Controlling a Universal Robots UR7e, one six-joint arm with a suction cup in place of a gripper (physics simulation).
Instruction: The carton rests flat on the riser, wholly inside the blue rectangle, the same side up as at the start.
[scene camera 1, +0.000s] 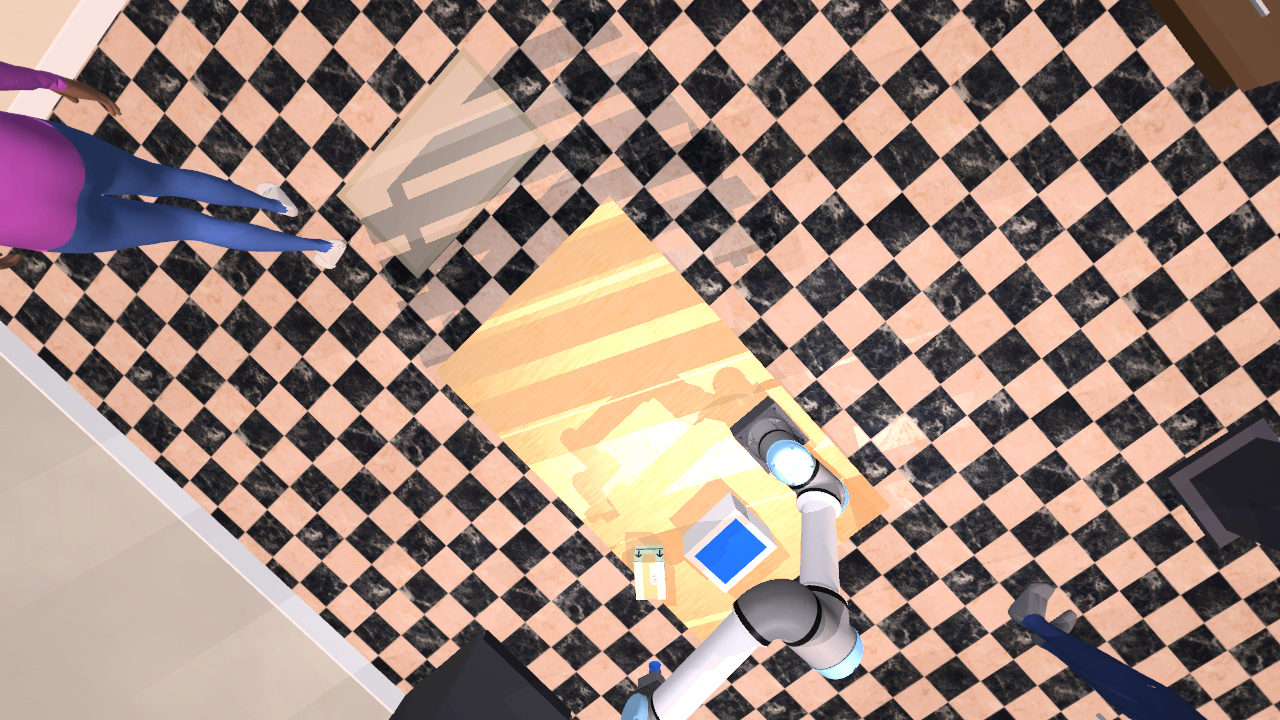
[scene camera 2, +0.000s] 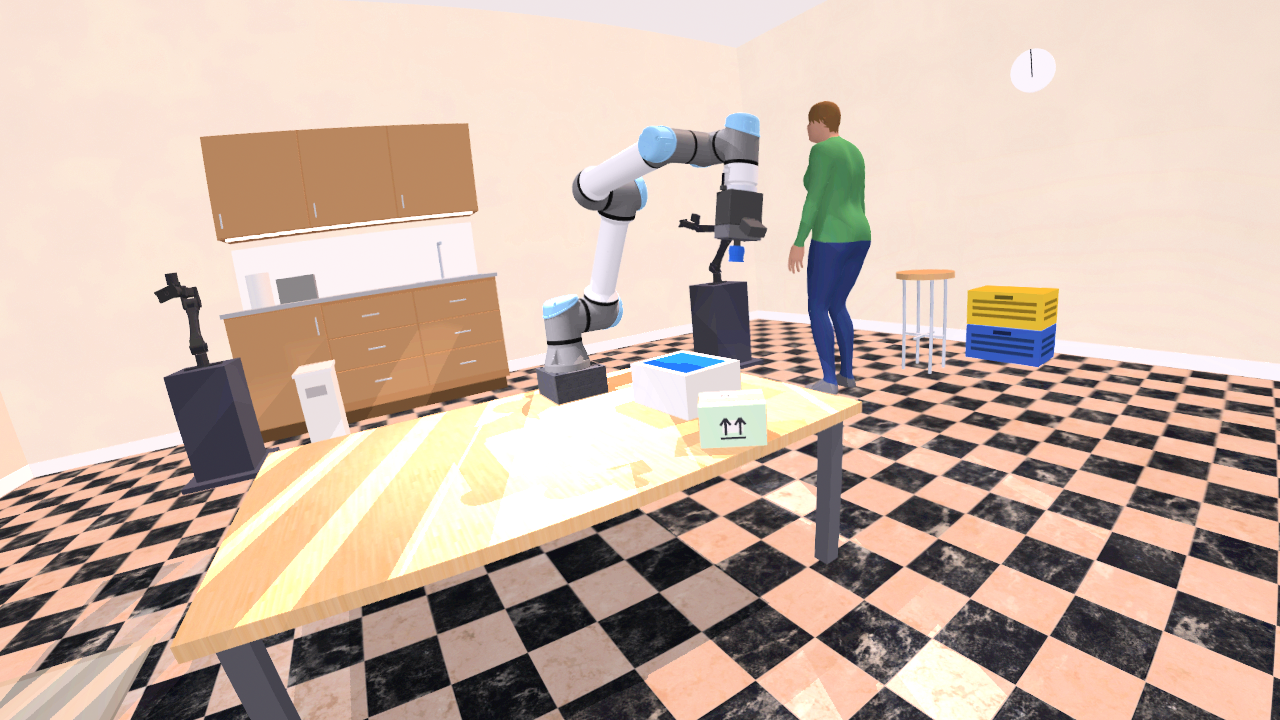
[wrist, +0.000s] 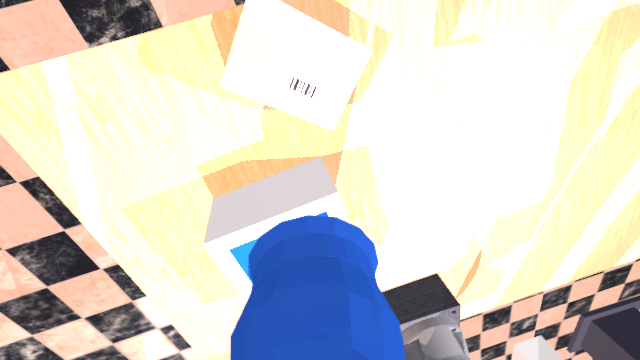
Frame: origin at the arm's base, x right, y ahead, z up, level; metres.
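Seen in the pictures: hand, its tool point: (scene camera 1: 654, 665) (scene camera 2: 736, 261) (wrist: 313, 268); arm's base, origin of its link: (scene camera 1: 769, 438) (scene camera 2: 567, 367) (wrist: 427, 337).
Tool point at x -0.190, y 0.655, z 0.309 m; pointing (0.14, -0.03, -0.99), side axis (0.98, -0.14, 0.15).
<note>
Offsets run from my tool point to a thing's top centre. Level surfaces: height alone.
The carton @(dx +0.037, dy -0.002, dz -0.304 m) (scene camera 1: 650, 577) (scene camera 2: 732, 424) (wrist: 295, 62) stands flat on the table, beside the riser, near the long edge. Its pale green side shows two arrows pointing up in scene camera 2; a barcode shows on its white face in the wrist view. The riser @(dx -0.037, dy -0.304, dz -0.281 m) (scene camera 1: 723, 514) (scene camera 2: 657, 388) (wrist: 272, 201) is a white box with the blue rectangle (scene camera 1: 733, 550) (scene camera 2: 684, 362) (wrist: 240, 251) on its top, and no carton stands on it. My gripper, a blue suction cup (scene camera 1: 655, 666) (scene camera 2: 735, 254) (wrist: 313, 232), is open, holds nothing and hangs well above the table, apart from the carton. It hides part of the riser in the wrist view.
The wooden table @(dz -0.401 m) (scene camera 1: 572, 313) (scene camera 2: 340, 528) carries my arm's dark base (scene camera 2: 572, 385) (wrist: 420, 297). A person in green (scene camera 2: 839, 188) stands beyond the table, near a stool (scene camera 2: 925, 274) and stacked crates (scene camera 2: 1011, 308). A person in purple (scene camera 1: 35, 183) is at the left. Dark pedestals (scene camera 2: 214, 425) (scene camera 2: 720, 320) stand around.
</note>
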